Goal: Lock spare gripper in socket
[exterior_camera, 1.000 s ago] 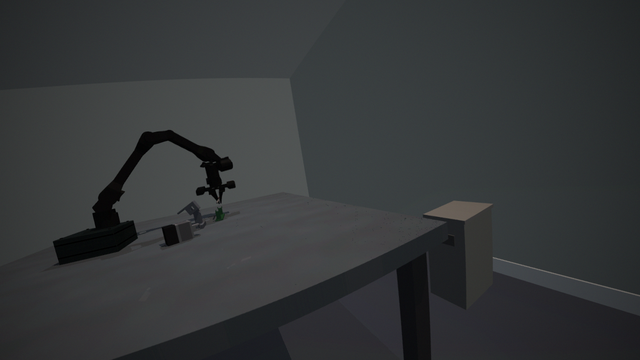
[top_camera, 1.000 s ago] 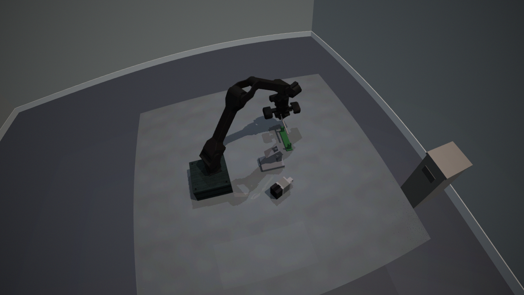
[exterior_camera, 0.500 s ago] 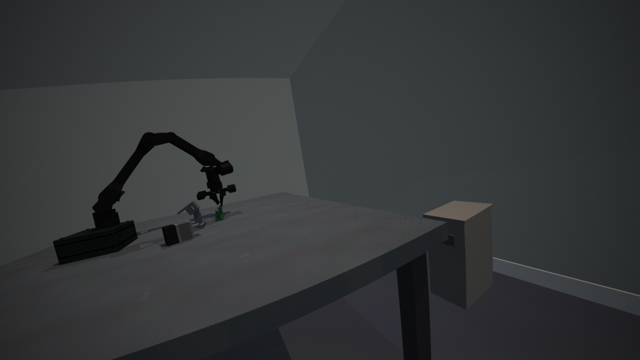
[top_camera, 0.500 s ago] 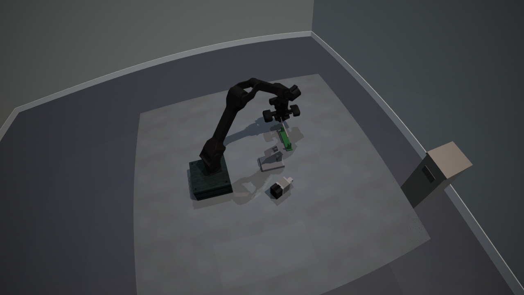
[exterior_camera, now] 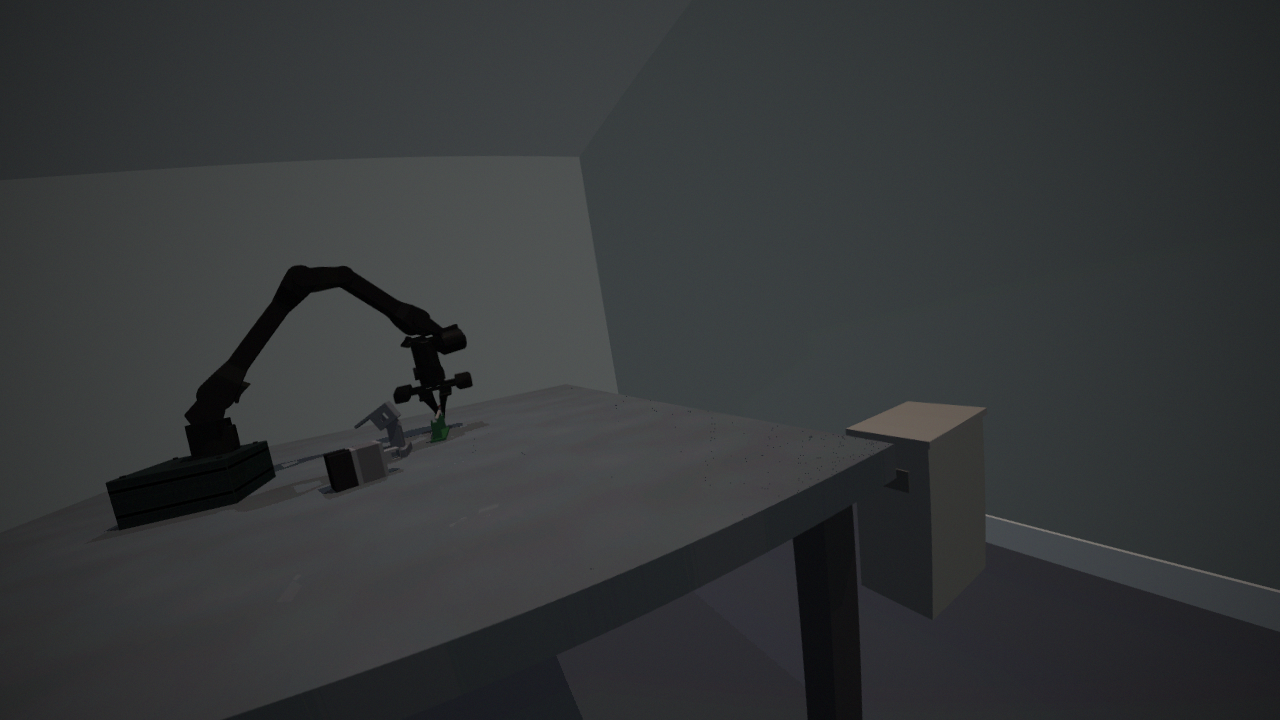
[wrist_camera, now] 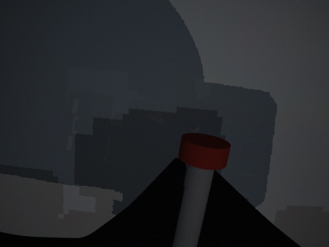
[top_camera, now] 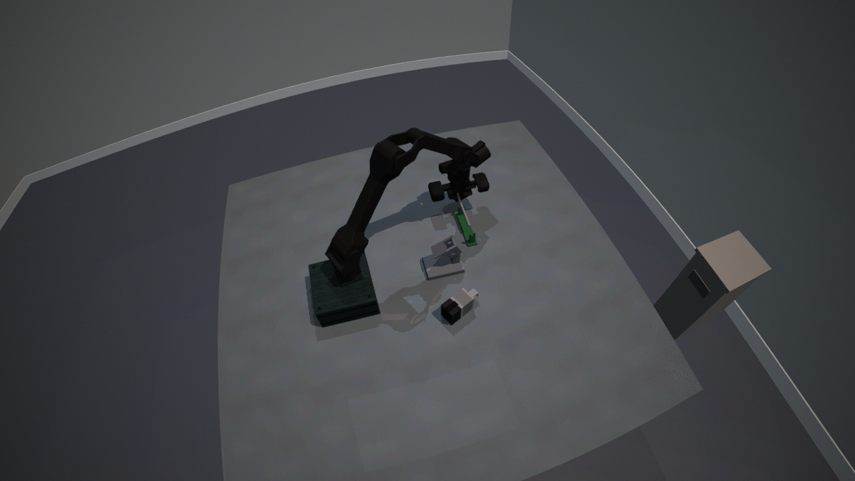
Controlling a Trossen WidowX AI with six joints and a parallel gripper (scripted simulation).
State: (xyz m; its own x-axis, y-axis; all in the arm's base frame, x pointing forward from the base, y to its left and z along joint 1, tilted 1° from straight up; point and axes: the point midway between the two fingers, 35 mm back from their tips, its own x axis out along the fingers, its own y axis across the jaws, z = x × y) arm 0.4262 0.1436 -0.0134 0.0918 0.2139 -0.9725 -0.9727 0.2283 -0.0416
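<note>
My gripper tip is now 10 cm to the left of the green pin rack and 2 cm past it. The rest, counted from my gripper tip: grey mount 20 cm to the right, 15 cm behind, 3 cm above; then spare gripper 35 cm to the right, 18 cm behind.
</note>
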